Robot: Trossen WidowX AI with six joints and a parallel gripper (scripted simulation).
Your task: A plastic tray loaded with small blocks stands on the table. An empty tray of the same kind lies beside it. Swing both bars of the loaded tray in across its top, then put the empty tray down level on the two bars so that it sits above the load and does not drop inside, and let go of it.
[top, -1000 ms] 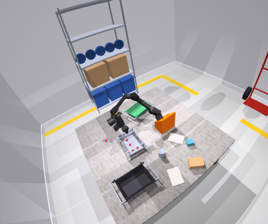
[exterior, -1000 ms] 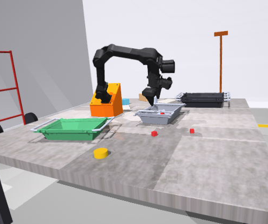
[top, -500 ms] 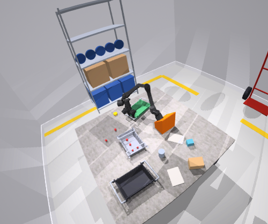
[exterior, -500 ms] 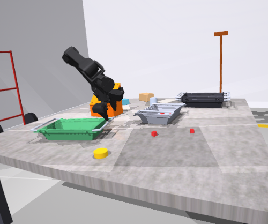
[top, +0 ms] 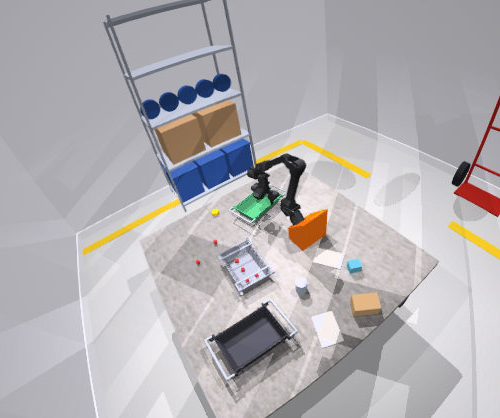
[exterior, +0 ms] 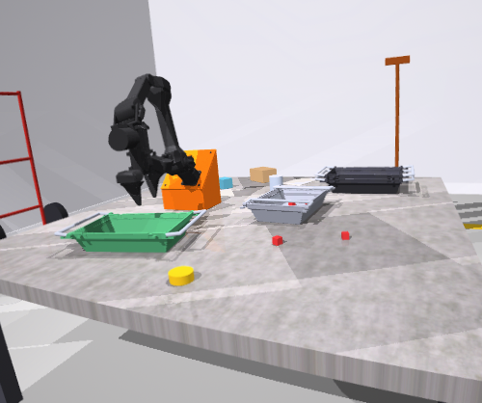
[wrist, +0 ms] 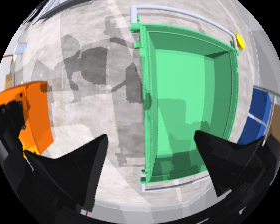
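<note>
Right now my gripper tip is 20 mm short of the green tray, 80 mm to the left of it and 50 mm above it. Round my gripper tip: yellow disc: 280 mm ahead, 230 mm to the right, 90 mm below; blue cube: 110 mm behind, 640 mm to the left, 70 mm below; grey cylinder: 180 mm ahead, 560 mm to the left, 60 mm below.
</note>
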